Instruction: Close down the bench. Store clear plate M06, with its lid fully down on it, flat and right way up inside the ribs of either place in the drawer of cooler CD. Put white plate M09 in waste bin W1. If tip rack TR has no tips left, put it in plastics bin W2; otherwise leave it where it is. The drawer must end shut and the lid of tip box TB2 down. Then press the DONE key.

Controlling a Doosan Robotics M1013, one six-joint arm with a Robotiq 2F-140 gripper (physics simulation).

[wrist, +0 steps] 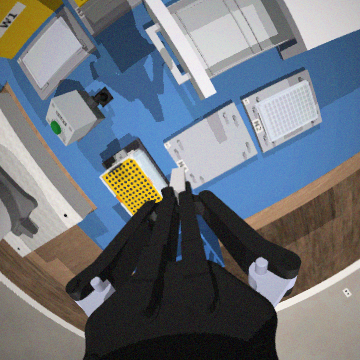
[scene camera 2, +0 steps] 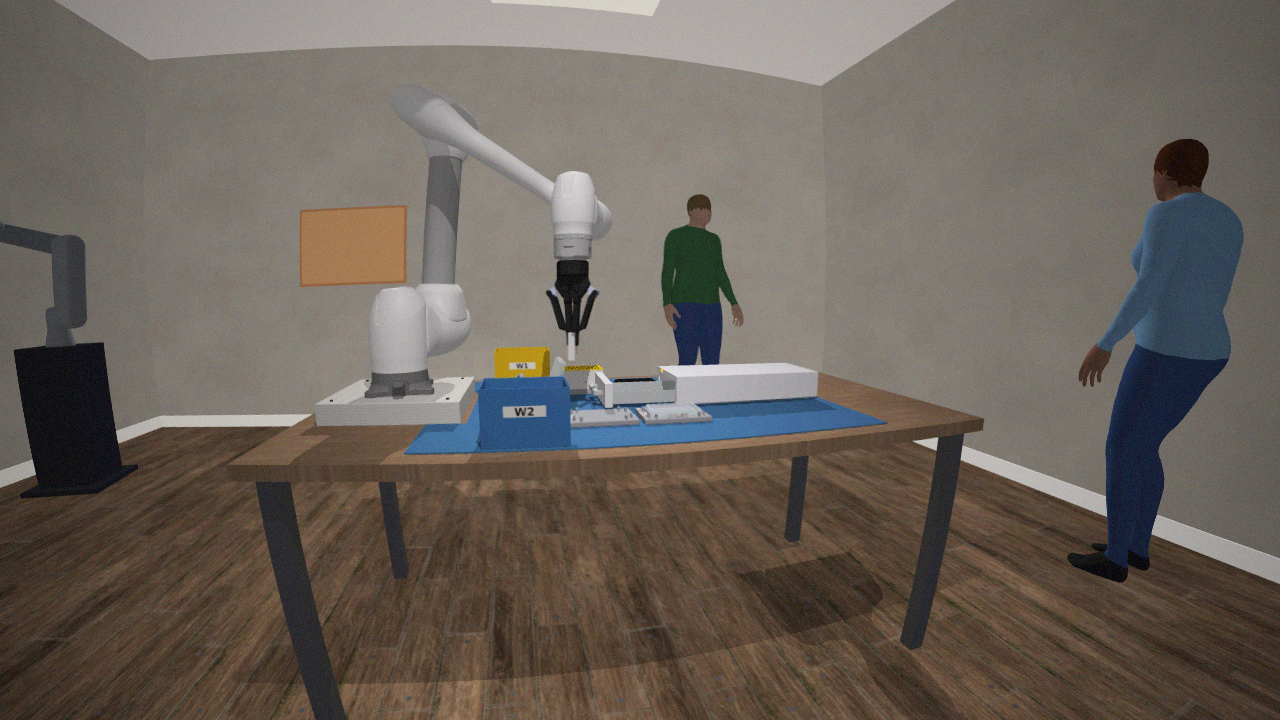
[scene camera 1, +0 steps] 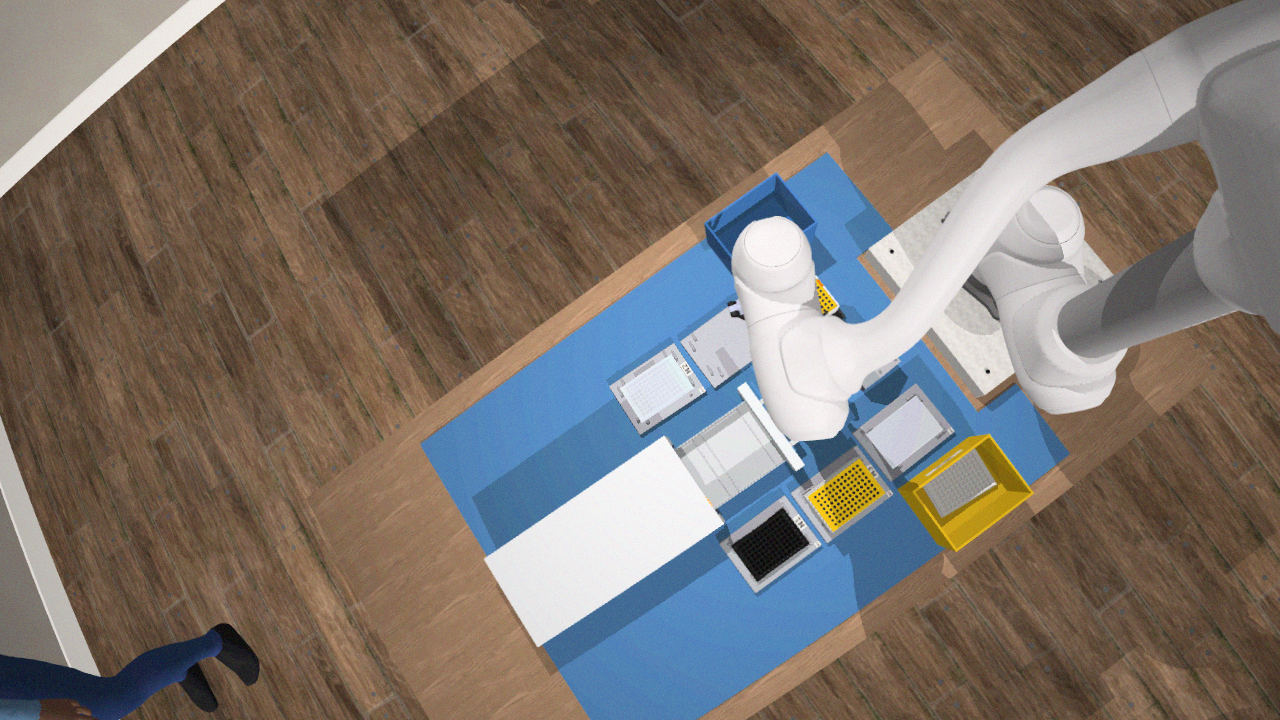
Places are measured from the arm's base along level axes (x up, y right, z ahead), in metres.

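Where they show: gripper, between the fingertips: [wrist: 179, 176] [scene camera 2: 572, 359]; arm's base, origin of its link: [wrist: 5, 198] [scene camera 2: 401, 390].
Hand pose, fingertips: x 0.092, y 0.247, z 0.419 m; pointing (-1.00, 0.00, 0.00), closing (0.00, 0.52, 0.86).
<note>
Each offset is from my fingertips to the top centre of the thing. "*": to the spot under its first point.
My gripper [scene camera 2: 571, 347] [wrist: 179, 176] is shut and empty, high above the bench. In the wrist view its tips overlap the area between tip box TB2 @(dx -0.069, dy -0.015, dz -0.110 m) [wrist: 131, 185] and nest N4; the box's translucent lid @(* dx -0.001, dy -0.034, dz -0.019 m) [wrist: 151, 167] appears raised. The drawer @(* dx -0.073, dy -0.142, dz +0.132 m) [scene camera 1: 769, 426] [wrist: 182, 50] of cooler CD [scene camera 1: 604, 541] [scene camera 2: 742, 383] is open, with no plate seen inside. A clear plate @(dx -0.117, dy +0.079, dz +0.228 m) [scene camera 1: 662, 390] [wrist: 288, 111] sits on nest N2; its label and any lid cannot be made out. A pale plate @(dx -0.125, dy -0.488, dz -0.045 m) [scene camera 1: 960, 483] lies in yellow bin W1 @(dx -0.023, dy -0.494, dz -0.028 m) [scene camera 1: 935, 521] [scene camera 2: 521, 353]. A yellow rack @(dx -0.070, dy -0.336, dz +0.128 m) [scene camera 1: 846, 494] shows dark holes. The DONE key @(* dx -0.069, dy -0.200, dz -0.118 m) [wrist: 56, 127] is green.
Blue bin W2 @(dx -0.023, dy +0.136, dz -0.147 m) [scene camera 2: 524, 434] stands at the bench edge near the robot base. Nest N4 @(dx -0.121, dy +0.038, dz +0.056 m) [scene camera 1: 716, 344] [wrist: 212, 145] is bare. A black plate @(dx -0.117, dy -0.301, dz +0.298 m) [scene camera 1: 769, 544] sits on nest N1. A pale flat piece @(dx -0.123, dy -0.344, dz -0.046 m) [scene camera 1: 906, 429] [wrist: 52, 52] lies on a nest beside W1. The drawer handle @(* dx -0.098, dy -0.138, dz +0.106 m) [wrist: 170, 57] projects outward.
</note>
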